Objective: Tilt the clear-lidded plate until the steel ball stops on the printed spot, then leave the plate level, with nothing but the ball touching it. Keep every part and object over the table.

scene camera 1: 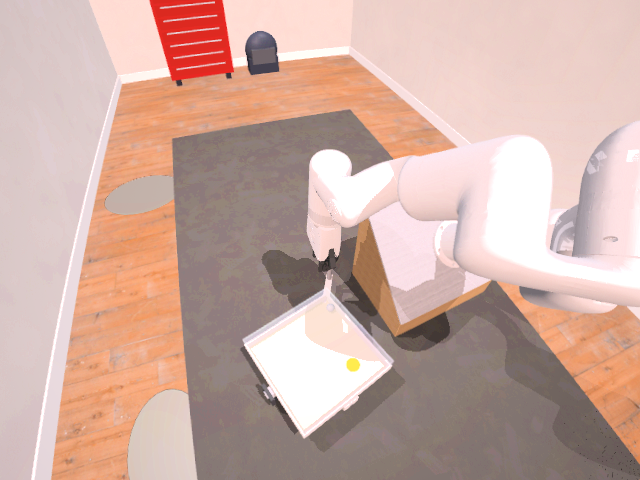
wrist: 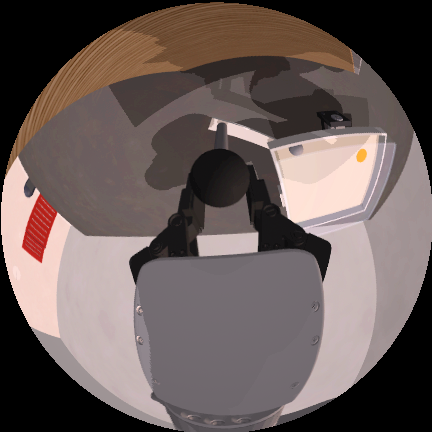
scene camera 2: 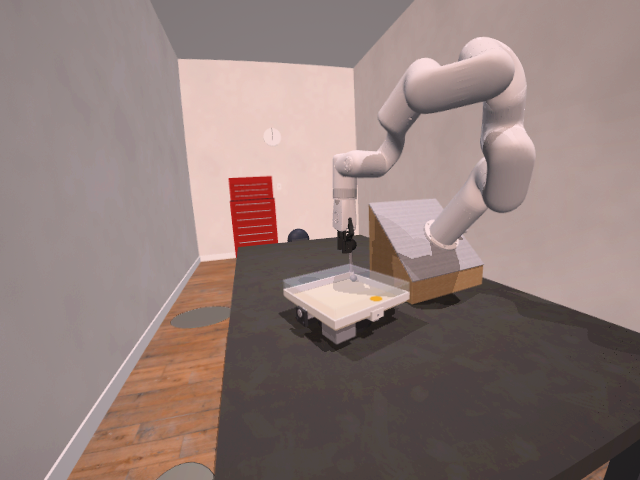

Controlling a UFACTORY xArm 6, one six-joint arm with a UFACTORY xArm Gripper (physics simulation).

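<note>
The clear-lidded plate (scene camera 1: 297, 379) (scene camera 2: 330, 305) (wrist: 320, 197) stands raised on its base; its exact tilt is hard to judge. The steel ball (scene camera 1: 330, 307) (scene camera 2: 353, 277) (wrist: 296, 149) is inside, in the corner beside the handle arm (scene camera 1: 328, 284) (wrist: 250, 133). The printed spot (scene camera 1: 353, 364) (scene camera 2: 375, 298) (wrist: 361, 155), yellow-orange, is apart from the ball, near another corner. My gripper (scene camera 1: 327, 262) (scene camera 2: 346, 242) (wrist: 222, 180) is shut on the round black knob above the handle's thin rod (scene camera 2: 351, 262) (wrist: 222, 136). The fingertips are partly hidden by the knob in the wrist view.
The dark table (scene camera 1: 222, 206) (scene camera 2: 413, 392) carries a wedge-shaped wooden block (scene camera 1: 375, 279) (scene camera 2: 449, 285) (wrist: 225, 30) under the arm's base, to the right of the plate. A grey block (scene camera 2: 338, 333) sits under the plate's front corner. The table's left edge lies beyond the plate.
</note>
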